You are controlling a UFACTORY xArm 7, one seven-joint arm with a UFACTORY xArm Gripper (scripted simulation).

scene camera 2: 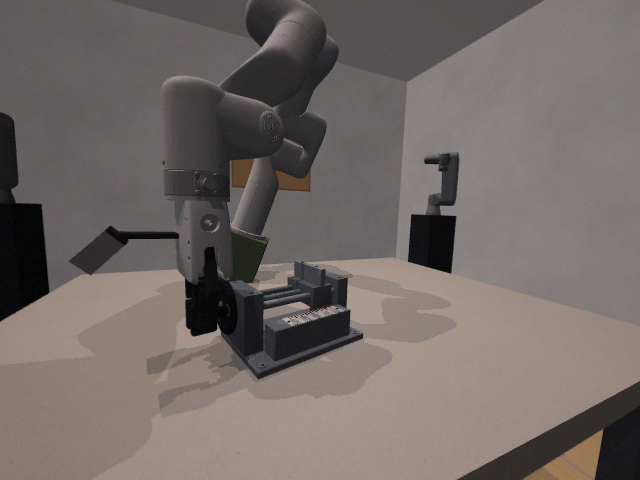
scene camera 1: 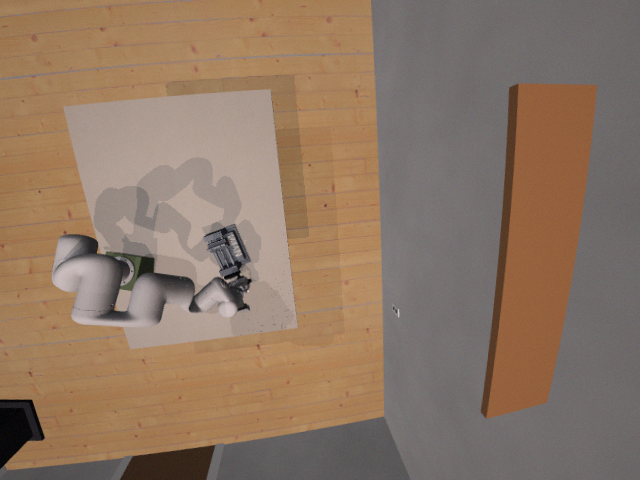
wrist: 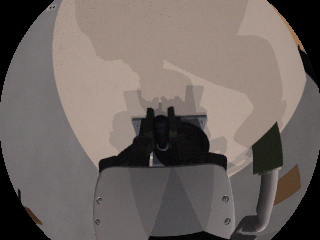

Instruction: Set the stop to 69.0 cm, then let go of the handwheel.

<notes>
I see my gripper (scene camera 2: 201,329).
My gripper also shows in the wrist view (wrist: 161,116).
</notes>
